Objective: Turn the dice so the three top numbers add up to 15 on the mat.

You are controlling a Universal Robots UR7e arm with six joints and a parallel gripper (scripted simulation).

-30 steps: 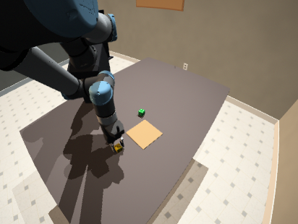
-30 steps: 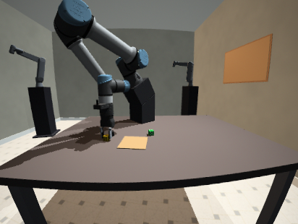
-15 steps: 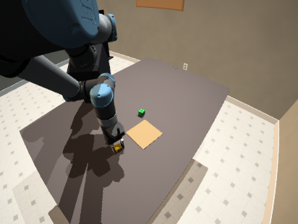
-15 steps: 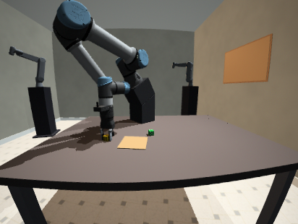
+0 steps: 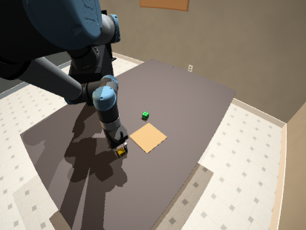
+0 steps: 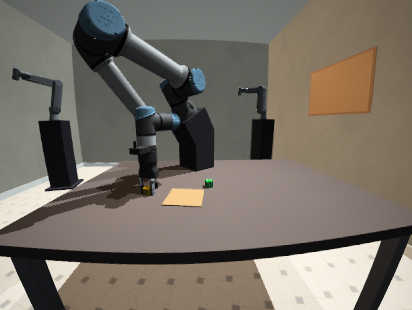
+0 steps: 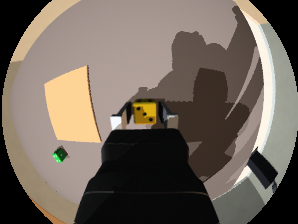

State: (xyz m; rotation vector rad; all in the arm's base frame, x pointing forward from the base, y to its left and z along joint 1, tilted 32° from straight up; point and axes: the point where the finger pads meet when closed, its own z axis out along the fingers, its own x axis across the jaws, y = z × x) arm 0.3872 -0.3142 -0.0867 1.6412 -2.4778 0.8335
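Right now the yellow die is right at my hand. Also, from my hand: black die: 6 cm behind, 3 cm to the left; then green die: 27 cm to the left; then tan mat: 7 cm ahead, 14 cm to the left, 2 cm below.
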